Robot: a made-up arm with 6 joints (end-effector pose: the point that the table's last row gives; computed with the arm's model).
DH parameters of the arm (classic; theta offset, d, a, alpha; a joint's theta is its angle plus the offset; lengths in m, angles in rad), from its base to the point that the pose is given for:
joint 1: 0 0.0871 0 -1.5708
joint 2: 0.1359 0 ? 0
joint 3: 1.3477 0 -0.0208 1.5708
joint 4: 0 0.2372 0 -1.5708
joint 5: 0 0 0.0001 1.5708
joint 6: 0 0.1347 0 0
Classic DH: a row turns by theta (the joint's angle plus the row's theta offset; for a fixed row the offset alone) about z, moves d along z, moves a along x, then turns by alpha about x.
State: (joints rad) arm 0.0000 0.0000 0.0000 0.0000 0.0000 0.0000
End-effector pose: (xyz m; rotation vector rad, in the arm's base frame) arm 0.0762 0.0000 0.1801 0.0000 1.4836 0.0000
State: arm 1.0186 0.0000 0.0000 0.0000 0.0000 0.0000
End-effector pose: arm 0.0400 0.0649 0.1801 -0.7502 1.3435 0.8187
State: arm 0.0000 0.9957 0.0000 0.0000 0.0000 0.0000
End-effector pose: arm 0.1195 0.0000 0.0737 0.0000 2.4793 0.0000
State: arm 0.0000 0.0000 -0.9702 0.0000 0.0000 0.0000
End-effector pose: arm -0.1279 0.0000 0.4612 0.0000 0.5134 0.0000
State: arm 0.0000 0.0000 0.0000 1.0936 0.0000 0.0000
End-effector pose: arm 0.0762 0.0001 0.1802 0.8046 1.3218 0.8780
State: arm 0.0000 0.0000 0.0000 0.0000 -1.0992 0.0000
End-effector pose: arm -0.0074 0.0000 0.2933 0.0000 0.3844 0.0000
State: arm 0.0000 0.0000 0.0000 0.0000 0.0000 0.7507
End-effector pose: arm 0.0762 0.0000 0.1801 0.5548 1.4079 0.6054
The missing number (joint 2, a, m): -0.2952
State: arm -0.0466 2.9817 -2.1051 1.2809 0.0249 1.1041
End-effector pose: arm 0.5706 -0.0233 -0.1559 2.5074 0.9435 1.0178
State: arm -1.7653 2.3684 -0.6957 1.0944 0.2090 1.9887
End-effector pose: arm -0.0219 -0.2401 -0.1063 -1.9301 2.2153 -0.1168
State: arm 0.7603 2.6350 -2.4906 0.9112 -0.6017 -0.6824
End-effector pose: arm 0.4956 0.3883 0.2415 0.0119 1.2819 0.4852
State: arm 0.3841 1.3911 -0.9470 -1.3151 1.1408 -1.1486
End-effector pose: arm 0.2839 -0.0131 0.2700 2.0230 -1.1487 1.5074
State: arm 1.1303 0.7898 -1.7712 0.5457 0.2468 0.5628
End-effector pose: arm -0.0129 0.0128 0.6418 -0.1666 0.8824 2.1526
